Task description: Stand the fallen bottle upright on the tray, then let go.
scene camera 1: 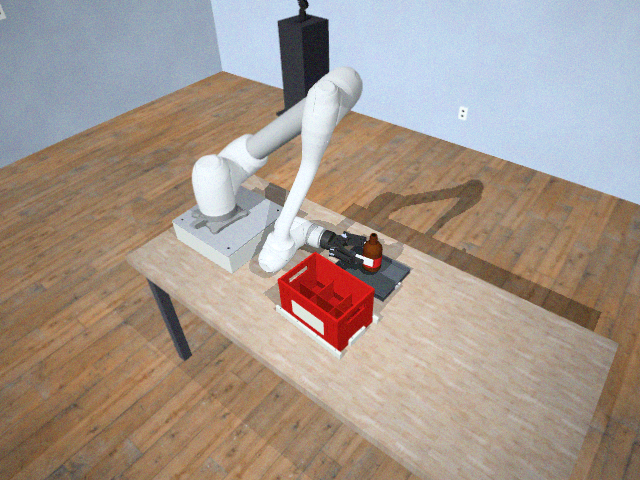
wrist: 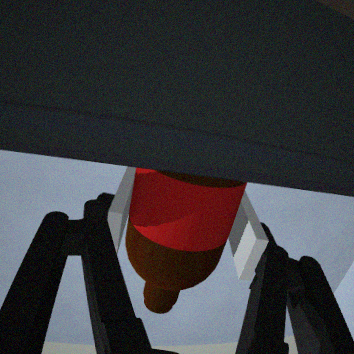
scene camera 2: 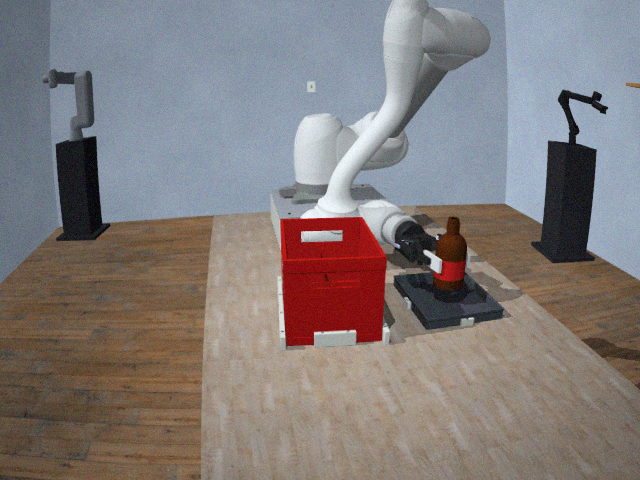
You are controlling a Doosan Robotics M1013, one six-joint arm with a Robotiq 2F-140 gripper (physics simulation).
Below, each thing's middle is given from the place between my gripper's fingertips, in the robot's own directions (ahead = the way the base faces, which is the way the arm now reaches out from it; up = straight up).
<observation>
My gripper is now 2 cm below the brown bottle (scene camera 2: 451, 248), 2 cm past it and 1 cm to the left of it.
</observation>
